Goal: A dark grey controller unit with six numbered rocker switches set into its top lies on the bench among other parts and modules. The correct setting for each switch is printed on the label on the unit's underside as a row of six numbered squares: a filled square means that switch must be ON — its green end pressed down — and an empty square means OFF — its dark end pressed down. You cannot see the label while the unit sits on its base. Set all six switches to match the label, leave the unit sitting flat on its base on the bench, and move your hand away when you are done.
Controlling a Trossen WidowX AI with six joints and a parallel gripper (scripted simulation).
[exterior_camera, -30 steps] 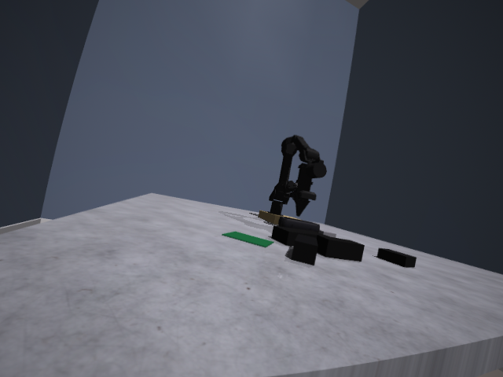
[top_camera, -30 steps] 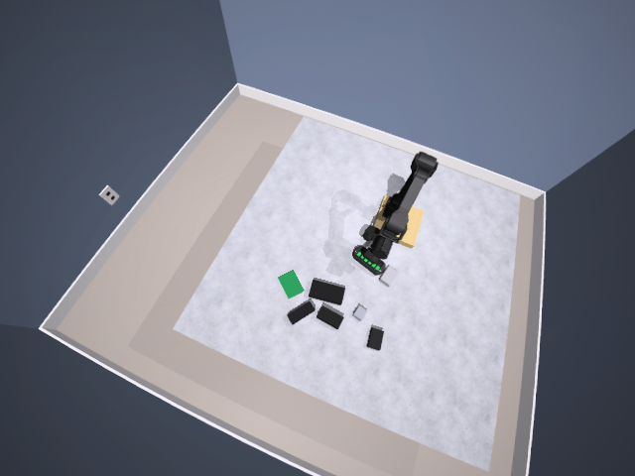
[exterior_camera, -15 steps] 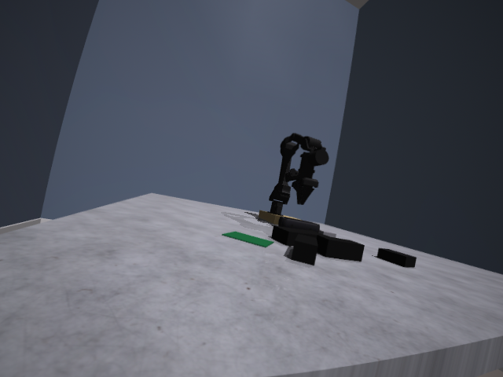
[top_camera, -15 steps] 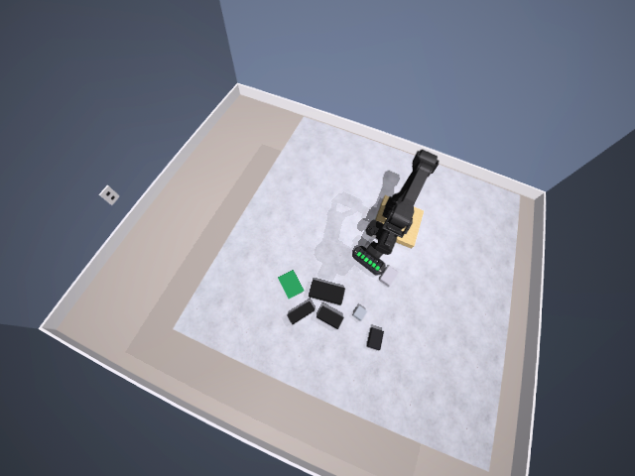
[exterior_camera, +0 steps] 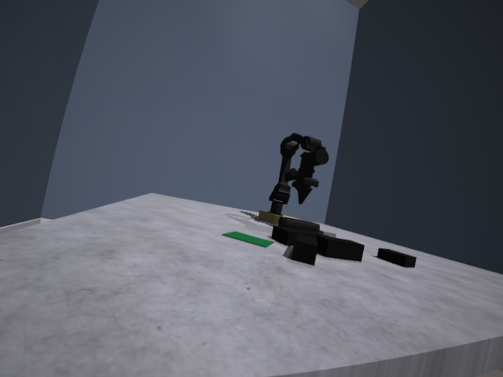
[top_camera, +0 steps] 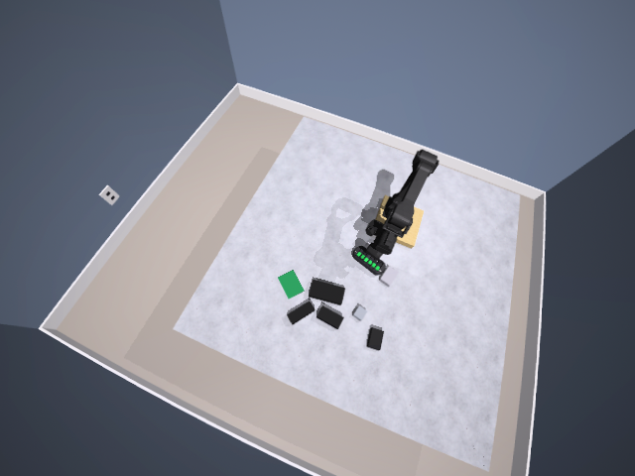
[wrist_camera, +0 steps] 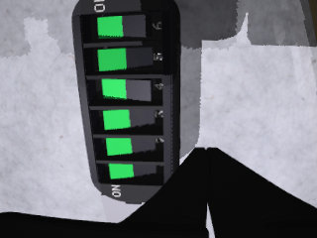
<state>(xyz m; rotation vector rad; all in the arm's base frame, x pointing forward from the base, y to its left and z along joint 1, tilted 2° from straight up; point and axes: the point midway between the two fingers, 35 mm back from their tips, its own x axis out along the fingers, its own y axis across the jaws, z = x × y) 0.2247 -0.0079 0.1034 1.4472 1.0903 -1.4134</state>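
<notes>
My gripper tip is 10 cm above the light grey block, 9 cm to the right of it and 7 cm short of it. The rest, counted from my gripper tip: small grey cube 27 cm ahead, 10 cm below, 3 cm to the left; flat green plate 29 cm to the right, 27 cm ahead, 11 cm below.
</notes>
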